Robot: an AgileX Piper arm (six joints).
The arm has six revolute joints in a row. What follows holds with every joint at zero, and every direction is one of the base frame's. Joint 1 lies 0.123 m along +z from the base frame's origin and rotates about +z. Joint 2 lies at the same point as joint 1 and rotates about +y. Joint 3 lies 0.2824 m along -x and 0.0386 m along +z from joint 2 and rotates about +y. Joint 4 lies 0.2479 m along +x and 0.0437 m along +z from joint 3 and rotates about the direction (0.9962, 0, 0.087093). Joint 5 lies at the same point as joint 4 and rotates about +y. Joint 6 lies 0.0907 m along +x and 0.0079 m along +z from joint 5 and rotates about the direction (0.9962, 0, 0.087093). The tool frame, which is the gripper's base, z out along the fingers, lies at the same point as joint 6; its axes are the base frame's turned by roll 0, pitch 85 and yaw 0 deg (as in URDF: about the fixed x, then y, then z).
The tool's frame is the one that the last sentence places.
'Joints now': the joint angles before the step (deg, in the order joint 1, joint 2, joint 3, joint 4, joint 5, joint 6). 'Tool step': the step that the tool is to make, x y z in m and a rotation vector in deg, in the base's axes. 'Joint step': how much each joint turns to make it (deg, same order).
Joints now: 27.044, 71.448, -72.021, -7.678, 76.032, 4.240
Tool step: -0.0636, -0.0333, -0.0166, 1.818, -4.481, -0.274
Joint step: 0.015, -16.498, 14.845, -0.637, -3.101, 0.704
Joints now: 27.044, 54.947, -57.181, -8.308, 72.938, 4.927
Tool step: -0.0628, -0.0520, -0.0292, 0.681, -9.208, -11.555
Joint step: -9.069, -20.440, 14.543, -4.092, -2.461, 2.564
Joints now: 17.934, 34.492, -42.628, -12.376, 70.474, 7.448
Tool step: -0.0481, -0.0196, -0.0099, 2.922, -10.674, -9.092
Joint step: -9.089, -15.471, 4.859, 0.256, -0.396, 0.251
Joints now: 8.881, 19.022, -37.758, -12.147, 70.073, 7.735
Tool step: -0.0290, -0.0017, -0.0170, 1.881, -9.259, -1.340
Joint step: -3.123, -11.873, 4.530, 1.744, -2.288, -0.888
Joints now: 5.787, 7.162, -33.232, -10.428, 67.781, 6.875
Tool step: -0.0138, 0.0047, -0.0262, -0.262, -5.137, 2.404
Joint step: -2.289, -9.390, 5.671, 3.721, -2.010, -4.407
